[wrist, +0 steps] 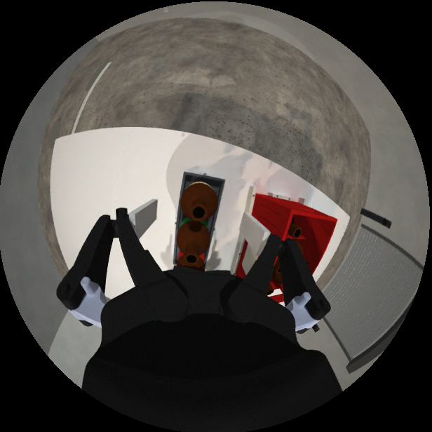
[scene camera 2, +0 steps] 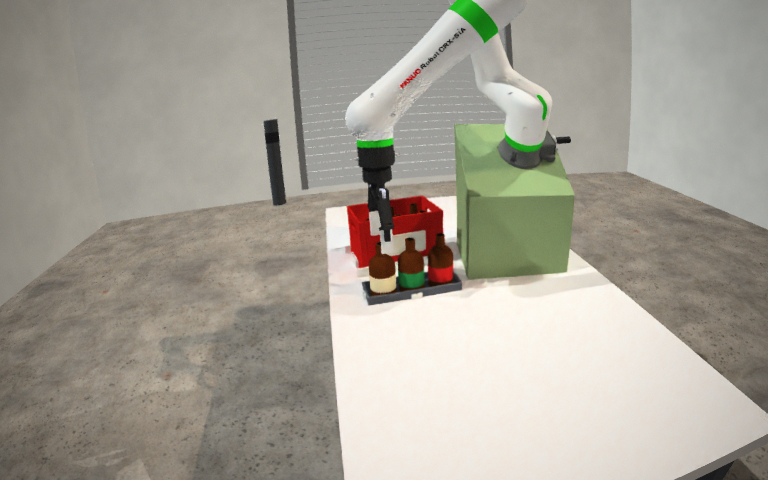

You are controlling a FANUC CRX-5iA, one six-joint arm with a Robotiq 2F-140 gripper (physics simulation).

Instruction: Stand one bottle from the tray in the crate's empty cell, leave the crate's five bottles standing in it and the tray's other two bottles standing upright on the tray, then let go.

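Places are measured from the arm's base along level axes (x up, y back, z right), in centimetres.
Pixels of known places: gripper, fingertip midpoint: (scene camera 2: 381, 243); arm's base, link origin: (scene camera 2: 520, 153).
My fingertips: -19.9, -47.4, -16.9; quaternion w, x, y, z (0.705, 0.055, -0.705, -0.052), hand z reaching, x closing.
Ahead of a thing's pixels: the offset from my fingertips to its top centre, as dx, dy, dz. "spot": to the spot under its first point. Level surfaces: height alone.
My gripper (scene camera 2: 380, 227) (wrist: 199, 214) is open and empty, pointing down above the cream-label end of the tray @(spot: -14.3, +2.9, -4.7) (scene camera 2: 396, 296) (wrist: 220, 192). Three brown bottles stand upright on the tray in a row: the cream-label bottle @(+0.1, -0.3, -0.3) (scene camera 2: 382, 274) (wrist: 199, 195), the green-label bottle @(+0.1, +7.9, +0.8) (scene camera 2: 411, 270) (wrist: 193, 237) and the red-label bottle @(+0.1, +16.8, +2.3) (scene camera 2: 440, 266) (wrist: 191, 265), partly hidden by the gripper body in the wrist view. The red crate @(+1.7, +5.9, +25.2) (scene camera 2: 362, 243) (wrist: 272, 205) stands behind the tray. Brown bottle necks @(-0.6, +13.3, +31.2) (scene camera 2: 414, 209) (wrist: 296, 231) show inside it; its empty cell cannot be made out.
The white table @(dx -15.8) (scene camera 2: 481, 367) (wrist: 100, 175) carries the tray and crate. The green block (scene camera 2: 515, 232) under the arm's base stands to the right of the crate in the scene view. A dark post (scene camera 2: 274, 164) (wrist: 376, 218) rises beyond the table. One finger overlaps the crate's near side in the wrist view.
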